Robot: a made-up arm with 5 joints.
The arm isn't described. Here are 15 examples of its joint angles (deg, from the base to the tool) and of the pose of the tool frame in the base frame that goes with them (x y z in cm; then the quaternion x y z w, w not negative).
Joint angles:
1: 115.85 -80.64 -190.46 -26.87 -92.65
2: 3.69 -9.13 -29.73 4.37 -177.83
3: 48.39 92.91 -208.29 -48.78 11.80
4: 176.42 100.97 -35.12 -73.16 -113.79
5: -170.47 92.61 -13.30 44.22 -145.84
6: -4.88 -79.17 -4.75 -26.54 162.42
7: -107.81 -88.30 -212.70 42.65 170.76
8: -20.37 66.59 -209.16 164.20 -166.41
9: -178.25 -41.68 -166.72 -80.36 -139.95
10: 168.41 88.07 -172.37 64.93 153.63
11: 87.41 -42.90 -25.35 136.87 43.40
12: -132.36 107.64 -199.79 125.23 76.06
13: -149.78 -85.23 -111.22 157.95 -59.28
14: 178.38 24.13 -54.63 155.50 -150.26
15: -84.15 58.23 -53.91 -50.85 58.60
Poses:
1: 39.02 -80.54 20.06 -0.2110 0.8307 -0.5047 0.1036
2: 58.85 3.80 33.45 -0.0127 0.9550 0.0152 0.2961
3: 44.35 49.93 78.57 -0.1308 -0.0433 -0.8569 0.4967
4: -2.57 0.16 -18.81 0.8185 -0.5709 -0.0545 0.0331
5: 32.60 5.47 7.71 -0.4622 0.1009 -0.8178 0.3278
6: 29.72 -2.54 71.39 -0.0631 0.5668 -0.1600 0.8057
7: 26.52 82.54 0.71 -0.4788 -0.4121 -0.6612 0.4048
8: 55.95 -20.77 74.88 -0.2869 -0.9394 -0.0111 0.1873
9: 61.47 1.88 90.40 -0.7679 0.2667 -0.5441 0.2078
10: -98.14 20.13 29.09 -0.9776 -0.1268 0.1591 0.0547
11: 1.09 24.20 42.26 0.7658 0.3095 -0.2346 0.5125
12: -54.91 -60.22 16.93 0.2353 0.9293 0.2510 0.1343
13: 34.73 20.23 87.72 0.6647 -0.6705 -0.0827 0.3191
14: -36.73 1.04 26.32 -0.4446 0.1248 -0.8604 0.2155
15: 5.82 -56.77 -3.49 0.2934 -0.8706 0.3852 0.0873
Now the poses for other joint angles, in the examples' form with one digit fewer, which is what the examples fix.
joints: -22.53 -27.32 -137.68 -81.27 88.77
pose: -23.2 9.6 117.3 0.308 -0.451 -0.701 0.458
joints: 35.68 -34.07 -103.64 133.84 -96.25
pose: 19.8 14.2 100.2 0.407 0.913 0.029 0.017
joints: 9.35 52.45 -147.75 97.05 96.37
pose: 89.0 14.7 54.3 0.725 -0.688 -0.009 0.012
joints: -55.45 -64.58 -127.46 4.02 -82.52
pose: -35.2 51.1 117.2 -0.068 -0.016 0.358 0.931
